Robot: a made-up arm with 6 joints.
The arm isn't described. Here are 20 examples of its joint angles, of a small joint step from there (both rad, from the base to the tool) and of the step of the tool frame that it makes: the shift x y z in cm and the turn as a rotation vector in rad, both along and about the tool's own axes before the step.
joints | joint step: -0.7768 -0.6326 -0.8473 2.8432 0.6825 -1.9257 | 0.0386 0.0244 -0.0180 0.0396 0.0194 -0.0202
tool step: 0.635 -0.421 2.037 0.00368 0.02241 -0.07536
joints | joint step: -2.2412 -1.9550 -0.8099 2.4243 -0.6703 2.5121 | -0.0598 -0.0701 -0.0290 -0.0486 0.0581 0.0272
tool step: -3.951 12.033 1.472 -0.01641 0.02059 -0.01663
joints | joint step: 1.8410 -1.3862 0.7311 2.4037 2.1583 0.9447 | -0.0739 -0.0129 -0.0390 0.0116 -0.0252 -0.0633
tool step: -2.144 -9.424 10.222 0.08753 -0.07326 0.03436
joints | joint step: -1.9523 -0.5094 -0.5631 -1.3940 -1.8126 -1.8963 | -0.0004 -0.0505 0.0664 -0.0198 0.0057 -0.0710
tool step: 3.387 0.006 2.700 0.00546 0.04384 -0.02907
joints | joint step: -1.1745 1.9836 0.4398 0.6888 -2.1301 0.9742 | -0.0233 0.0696 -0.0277 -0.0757 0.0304 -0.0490
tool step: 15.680 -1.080 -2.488 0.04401 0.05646 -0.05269
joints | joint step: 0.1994 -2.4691 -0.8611 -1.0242 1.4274 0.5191 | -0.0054 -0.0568 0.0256 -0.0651 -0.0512 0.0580
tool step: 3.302 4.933 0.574 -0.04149 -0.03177 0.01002
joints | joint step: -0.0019 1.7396 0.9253 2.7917 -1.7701 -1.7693 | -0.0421 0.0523 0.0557 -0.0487 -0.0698 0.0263
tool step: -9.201 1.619 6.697 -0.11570 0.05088 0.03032
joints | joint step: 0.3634 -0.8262 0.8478 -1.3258 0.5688 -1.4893 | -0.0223 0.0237 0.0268 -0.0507 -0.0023 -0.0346
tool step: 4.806 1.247 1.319 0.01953 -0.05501 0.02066
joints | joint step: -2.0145 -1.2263 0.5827 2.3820 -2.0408 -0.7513 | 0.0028 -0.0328 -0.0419 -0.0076 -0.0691 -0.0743
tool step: 2.390 -3.191 3.437 -0.04766 -0.07473 0.01265
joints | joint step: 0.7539 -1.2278 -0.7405 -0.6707 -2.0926 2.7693 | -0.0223 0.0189 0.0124 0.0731 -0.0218 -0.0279
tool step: 1.585 3.081 0.907 0.05185 -0.08564 -0.04080
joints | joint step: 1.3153 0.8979 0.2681 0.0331 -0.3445 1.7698 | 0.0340 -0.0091 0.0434 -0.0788 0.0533 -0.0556
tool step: 4.942 2.152 -2.825 -0.02681 -0.09341 0.12016
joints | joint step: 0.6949 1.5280 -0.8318 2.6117 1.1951 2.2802 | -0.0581 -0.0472 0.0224 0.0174 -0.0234 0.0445
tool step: 7.101 6.721 2.760 0.03283 0.09802 -0.07512
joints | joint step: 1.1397 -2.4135 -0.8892 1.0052 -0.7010 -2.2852 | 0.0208 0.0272 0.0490 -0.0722 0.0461 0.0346
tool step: -0.116 -3.515 -4.287 -0.03289 -0.06647 -0.04861
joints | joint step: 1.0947 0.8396 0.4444 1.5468 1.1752 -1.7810 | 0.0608 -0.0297 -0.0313 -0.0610 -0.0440 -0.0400
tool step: -4.590 -8.185 -3.842 0.04664 -0.04908 0.01207
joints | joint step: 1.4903 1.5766 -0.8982 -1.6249 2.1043 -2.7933 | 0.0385 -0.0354 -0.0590 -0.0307 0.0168 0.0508
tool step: -8.253 0.047 -2.097 -0.04325 0.05737 -0.05064
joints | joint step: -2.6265 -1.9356 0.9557 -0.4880 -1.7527 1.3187 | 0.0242 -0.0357 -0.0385 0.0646 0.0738 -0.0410
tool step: -6.478 5.289 -0.960 -0.06547 -0.07840 0.06583
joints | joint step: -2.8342 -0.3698 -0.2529 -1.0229 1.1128 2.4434 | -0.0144 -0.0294 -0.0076 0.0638 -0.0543 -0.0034
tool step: 0.108 1.400 3.959 0.02600 0.03434 0.05788
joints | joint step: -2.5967 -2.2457 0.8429 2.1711 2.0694 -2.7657 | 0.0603 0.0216 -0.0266 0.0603 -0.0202 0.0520
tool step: 4.422 8.023 6.577 0.01446 -0.03005 0.04797
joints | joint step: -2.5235 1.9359 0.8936 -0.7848 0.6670 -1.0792 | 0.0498 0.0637 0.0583 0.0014 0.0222 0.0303
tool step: 4.193 5.002 10.933 -0.02543 0.04519 -0.04439
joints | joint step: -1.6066 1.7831 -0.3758 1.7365 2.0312 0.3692 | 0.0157 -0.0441 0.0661 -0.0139 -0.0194 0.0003
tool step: 8.006 -3.995 -0.837 -0.00303 0.08756 -0.07711
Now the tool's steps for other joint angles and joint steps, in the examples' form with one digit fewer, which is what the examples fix.
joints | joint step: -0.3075 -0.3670 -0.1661 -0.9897 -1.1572 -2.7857 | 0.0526 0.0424 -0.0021 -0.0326 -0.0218 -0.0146
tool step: -3.34 -4.45 2.25 0.0235 -0.0197 0.0993
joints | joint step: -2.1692 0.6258 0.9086 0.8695 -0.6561 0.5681 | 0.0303 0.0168 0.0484 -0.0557 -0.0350 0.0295
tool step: 0.93 -0.60 -3.79 0.0419 -0.0151 -0.0009
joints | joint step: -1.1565 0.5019 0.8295 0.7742 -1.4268 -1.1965 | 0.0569 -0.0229 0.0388 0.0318 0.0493 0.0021
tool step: -2.28 9.63 -0.19 0.1181 0.0158 -0.0549
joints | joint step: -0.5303 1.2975 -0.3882 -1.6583 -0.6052 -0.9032 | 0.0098 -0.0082 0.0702 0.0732 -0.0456 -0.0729
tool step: -3.05 -1.11 0.80 -0.0585 0.0272 -0.0070
